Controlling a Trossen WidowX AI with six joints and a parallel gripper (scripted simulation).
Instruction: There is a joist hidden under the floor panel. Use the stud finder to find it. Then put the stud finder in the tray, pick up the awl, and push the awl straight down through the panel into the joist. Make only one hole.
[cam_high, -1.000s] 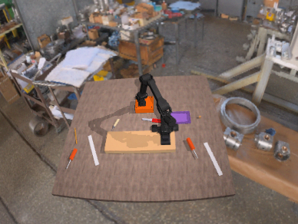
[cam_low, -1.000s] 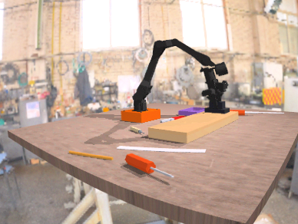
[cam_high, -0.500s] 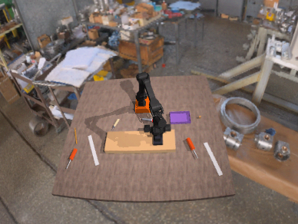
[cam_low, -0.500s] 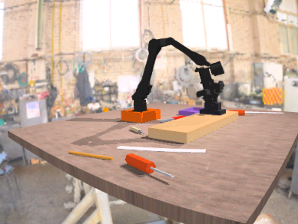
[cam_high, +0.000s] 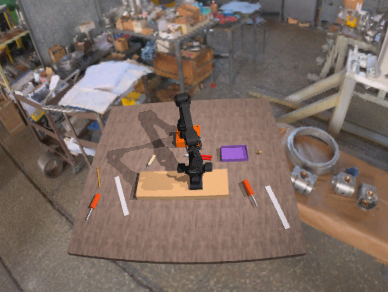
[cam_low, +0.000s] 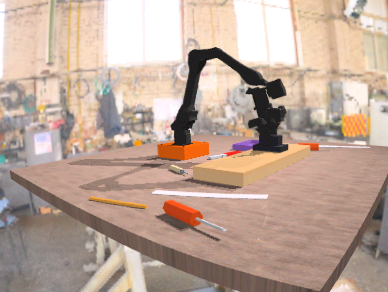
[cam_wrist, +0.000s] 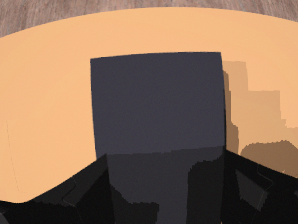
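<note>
The purple tray lies 240 mm behind my gripper tip, 230 mm to the left of it and 50 mm below it. Also, from my gripper tip: awl (170 mm behind, 310 mm to the right, 60 mm below); black stud finder (20 mm behind, 20 mm above); yellow pencil (60 mm behind, 640 mm to the right, 60 mm below).
</note>
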